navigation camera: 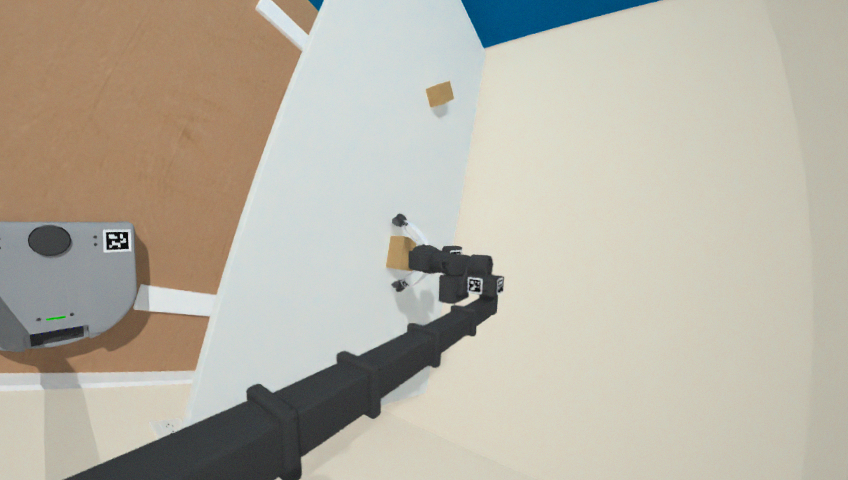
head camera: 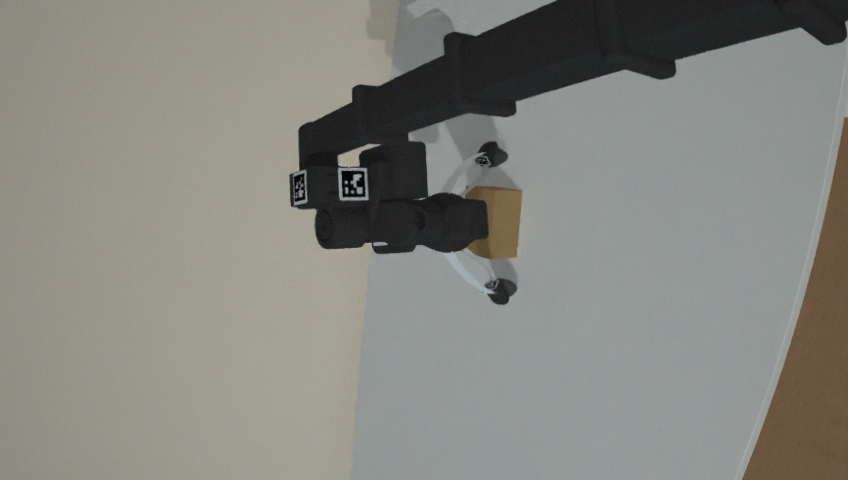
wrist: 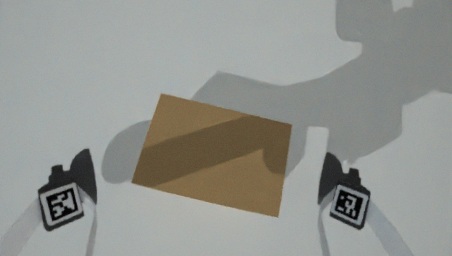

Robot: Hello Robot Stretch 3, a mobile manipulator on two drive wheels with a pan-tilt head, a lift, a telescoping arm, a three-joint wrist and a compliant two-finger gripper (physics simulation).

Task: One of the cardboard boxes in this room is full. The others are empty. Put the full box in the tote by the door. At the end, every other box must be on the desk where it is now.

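Frame: origin at the robot's base, x right, y ahead, z up, level; millimetres.
Seen in the pictures: gripper, fingertip midpoint: (navigation camera: 396, 252) (head camera: 502, 222) (wrist: 210, 170); robot's base, origin of the base link: (navigation camera: 50, 238).
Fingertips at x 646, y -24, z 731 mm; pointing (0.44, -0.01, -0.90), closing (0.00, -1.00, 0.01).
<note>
Pixels of each thing's top centre, then the offset from my fingertips to it. Level surfaces: height alone.
- brown cardboard box, middle of its top: (wrist: 216, 152) (head camera: 477, 221) (navigation camera: 408, 254) dx +8, dy -3, dz +39 mm
- pale desk, its level: dz -11 mm
- second cardboard box, middle of its top: (navigation camera: 446, 92) dx +201, dy +524, dz +39 mm
- brown floor, its level: dz -731 mm
A brown cardboard box (head camera: 504, 223) (navigation camera: 398, 252) (wrist: 214, 155) sits on the pale desk (head camera: 595, 356) (navigation camera: 333, 148) (wrist: 60, 60), partly hidden under my wrist in the head view. My gripper (head camera: 496, 224) (navigation camera: 399, 252) (wrist: 210, 170) is open, pointing down over this box. One finger is on each side of it, with a gap on both sides in the wrist view. A second cardboard box (navigation camera: 439, 93) stands farther along the desk in the navigation view. Whether either box is full cannot be seen. The tote and the door do not show.
My dark arm (head camera: 535, 59) (navigation camera: 333, 392) reaches across the desk. A beige wall (head camera: 178, 297) (navigation camera: 624, 237) runs along the desk's far edge. My grey base (navigation camera: 77, 279) stands on the brown floor (navigation camera: 148, 118) by the desk's near edge. White desk legs (navigation camera: 178, 299) show below.
</note>
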